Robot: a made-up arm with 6 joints. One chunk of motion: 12 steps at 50 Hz.
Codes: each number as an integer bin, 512 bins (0 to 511) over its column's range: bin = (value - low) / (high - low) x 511, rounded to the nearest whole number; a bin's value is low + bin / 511 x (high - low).
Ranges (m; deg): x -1.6..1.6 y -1.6..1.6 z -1.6..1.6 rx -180..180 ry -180..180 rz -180..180
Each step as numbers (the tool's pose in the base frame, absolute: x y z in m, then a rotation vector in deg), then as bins.
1 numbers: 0.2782 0.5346 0.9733 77.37 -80.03 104.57
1 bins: 300 341 411 365 142 404
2 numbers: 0.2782 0.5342 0.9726 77.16 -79.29 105.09
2 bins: 300 341 411 365 143 405
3 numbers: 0.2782 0.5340 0.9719 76.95 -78.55 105.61
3 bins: 300 341 411 365 144 405
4 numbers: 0.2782 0.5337 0.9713 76.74 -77.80 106.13
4 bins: 300 341 411 364 145 406
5 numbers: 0.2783 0.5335 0.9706 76.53 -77.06 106.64
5 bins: 300 341 410 364 146 407
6 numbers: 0.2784 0.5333 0.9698 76.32 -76.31 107.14
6 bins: 300 341 410 364 147 408
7 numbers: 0.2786 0.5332 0.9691 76.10 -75.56 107.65
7 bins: 300 341 410 364 148 408
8 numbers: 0.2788 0.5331 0.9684 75.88 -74.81 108.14
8 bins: 300 341 410 363 149 409
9 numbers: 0.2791 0.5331 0.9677 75.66 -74.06 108.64
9 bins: 300 341 410 363 150 410
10 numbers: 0.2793 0.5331 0.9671 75.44 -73.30 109.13
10 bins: 300 341 410 363 151 410
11 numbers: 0.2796 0.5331 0.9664 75.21 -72.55 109.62
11 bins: 300 341 410 362 153 411
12 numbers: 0.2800 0.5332 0.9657 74.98 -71.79 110.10
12 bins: 300 341 410 362 154 412
